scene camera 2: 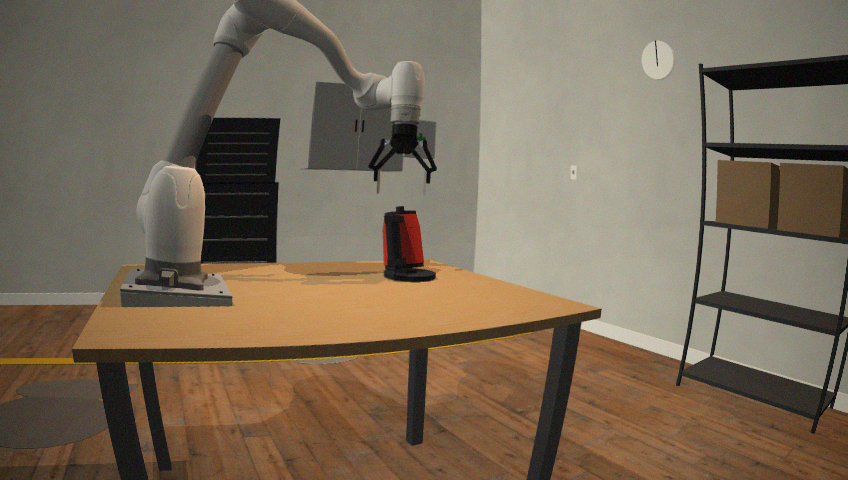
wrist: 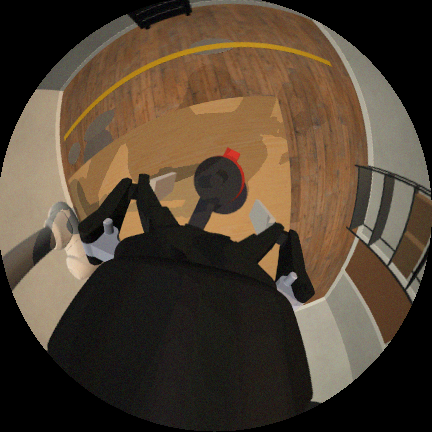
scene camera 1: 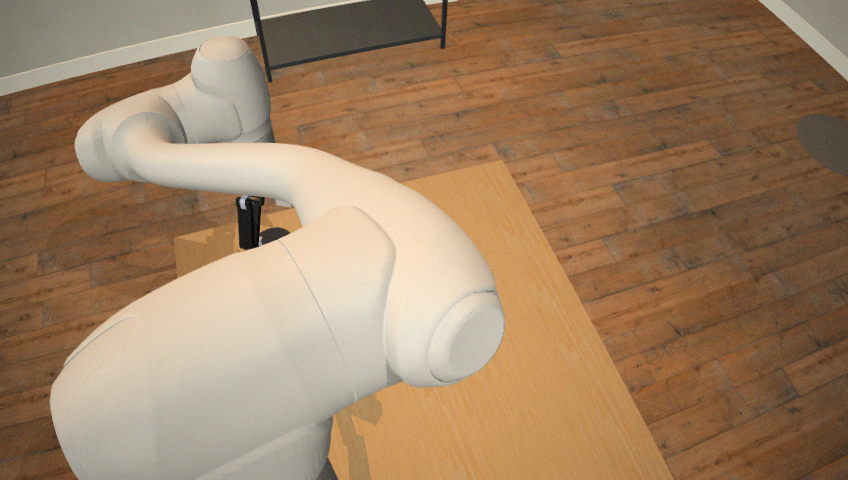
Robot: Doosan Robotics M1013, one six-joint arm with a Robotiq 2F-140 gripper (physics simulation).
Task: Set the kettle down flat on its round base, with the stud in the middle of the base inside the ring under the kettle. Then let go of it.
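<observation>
The red kettle (scene camera 2: 411,239) (wrist: 215,175) with black lid and handle stands off-centre on its round black base (scene camera 2: 423,275) (wrist: 241,201). In the second scene view it leans slightly to the left, and the base juts out on the right. The stud and the ring are hidden beneath the kettle. In the first scene view part of the dark lid (scene camera 1: 275,233) shows behind the arm. My gripper (scene camera 2: 401,185) (wrist: 213,193) is open and empty, pointing down above the kettle. Its fingertips are higher than the lid, with one pad on either side of the kettle in the wrist view.
The base and kettle are on the wooden table (scene camera 1: 547,356) (scene camera 2: 297,324) (wrist: 270,135), near its far edge in the second scene view. The robot's mounting plate (scene camera 2: 178,298) is at the table's left. A shelf rack (scene camera 2: 703,178) with two boxes stands off to the right.
</observation>
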